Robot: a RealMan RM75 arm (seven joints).
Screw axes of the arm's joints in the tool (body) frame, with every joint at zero. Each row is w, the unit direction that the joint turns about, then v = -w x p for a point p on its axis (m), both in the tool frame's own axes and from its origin. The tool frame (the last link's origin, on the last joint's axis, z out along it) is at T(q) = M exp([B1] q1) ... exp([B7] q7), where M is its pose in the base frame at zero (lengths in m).
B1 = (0, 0, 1, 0.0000, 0.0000, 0.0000)
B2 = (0, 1, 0, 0.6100, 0.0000, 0.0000)
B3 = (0, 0, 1, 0.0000, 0.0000, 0.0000)
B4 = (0, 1, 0, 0.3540, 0.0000, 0.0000)
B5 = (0, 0, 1, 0.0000, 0.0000, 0.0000)
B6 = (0, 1, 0, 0.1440, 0.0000, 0.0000)
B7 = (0, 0, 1, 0.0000, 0.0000, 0.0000)
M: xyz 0.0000 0.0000 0.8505 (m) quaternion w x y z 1 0 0 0
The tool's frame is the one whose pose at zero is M.
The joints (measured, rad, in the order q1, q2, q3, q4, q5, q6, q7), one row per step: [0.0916, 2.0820, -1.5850, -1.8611, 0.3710, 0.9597, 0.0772]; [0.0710, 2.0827, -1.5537, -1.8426, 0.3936, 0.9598, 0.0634]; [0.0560, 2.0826, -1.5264, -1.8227, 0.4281, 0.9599, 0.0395]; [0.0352, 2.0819, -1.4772, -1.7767, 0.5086, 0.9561, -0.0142]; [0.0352, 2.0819, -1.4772, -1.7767, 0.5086, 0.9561, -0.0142]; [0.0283, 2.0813, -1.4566, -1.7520, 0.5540, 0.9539, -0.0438]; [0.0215, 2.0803, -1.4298, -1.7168, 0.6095, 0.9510, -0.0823]
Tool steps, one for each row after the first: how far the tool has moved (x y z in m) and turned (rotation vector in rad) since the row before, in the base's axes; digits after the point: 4 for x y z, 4 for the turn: [0.0143, -0.0028, 0.0038, 0.0069, 0.0125, -0.0415]; [0.0112, -0.0026, 0.0019, -0.0028, 0.0155, -0.0274]; [0.0186, -0.0042, 0.0014, -0.0104, 0.0401, -0.0389]; [0.0000, 0.0000, 0.0000, 0.0000, 0.0000, 0.0000]; [0.0073, -0.0018, -0.0006, -0.0083, 0.0241, -0.0118]; [0.0098, -0.0021, -0.0007, -0.0090, 0.0293, -0.0156]
